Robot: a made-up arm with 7 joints.
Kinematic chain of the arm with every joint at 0, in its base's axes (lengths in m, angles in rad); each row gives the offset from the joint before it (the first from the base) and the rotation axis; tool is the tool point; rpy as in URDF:
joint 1: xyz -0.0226 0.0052 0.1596 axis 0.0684 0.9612 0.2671
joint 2: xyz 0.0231 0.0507 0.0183 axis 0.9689 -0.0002 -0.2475
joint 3: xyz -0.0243 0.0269 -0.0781 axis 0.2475 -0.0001 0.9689
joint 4: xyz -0.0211 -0.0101 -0.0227 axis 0.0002 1 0
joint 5: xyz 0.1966 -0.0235 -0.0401 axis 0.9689 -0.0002 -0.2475
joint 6: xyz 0.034 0.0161 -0.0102 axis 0.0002 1 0
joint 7: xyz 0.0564 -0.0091 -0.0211 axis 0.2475 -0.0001 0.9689
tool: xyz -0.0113 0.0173 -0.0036 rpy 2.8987 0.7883 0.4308
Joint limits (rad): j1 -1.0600..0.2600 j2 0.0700..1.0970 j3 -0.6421..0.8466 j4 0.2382..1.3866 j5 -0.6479..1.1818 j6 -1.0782..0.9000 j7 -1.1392..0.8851
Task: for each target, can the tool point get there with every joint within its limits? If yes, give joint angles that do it. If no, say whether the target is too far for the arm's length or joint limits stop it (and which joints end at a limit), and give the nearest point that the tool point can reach.
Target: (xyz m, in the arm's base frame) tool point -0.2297 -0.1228 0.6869
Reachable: no: too far | nearest point 0.0770 0.2104 0.4452 | short by 0.513 m
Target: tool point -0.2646 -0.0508 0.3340
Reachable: no: joint limits stop it (at a limit: joint 1, joint 2, joint 3, joint 4, joint 6, joint 7) | nearest point 0.0650 0.2229 0.4418 | short by 0.442 m
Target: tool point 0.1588 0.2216 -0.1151
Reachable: yes | joints -0.4697 0.3846 0.5015 1.1882 0.0181 0.0514 0.4720
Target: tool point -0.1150 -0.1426 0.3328
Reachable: no: joint limits stop it (at a limit: joint 1, joint 2, joint 3, joint 4, joint 6, joint 7) | nearest point 0.1503 -0.1721 0.2195 | short by 0.290 m
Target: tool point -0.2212 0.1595 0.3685
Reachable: no: joint limits stop it (at a limit: joint 1, joint 2, joint 3, joint 4, joint 6, joint 7) | nearest point 0.0552 0.2450 0.4331 | short by 0.296 m
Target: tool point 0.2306 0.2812 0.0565
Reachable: yes | joints -0.5014 0.5179 0.6561 0.7850 0.0114 -0.8984 0.4433
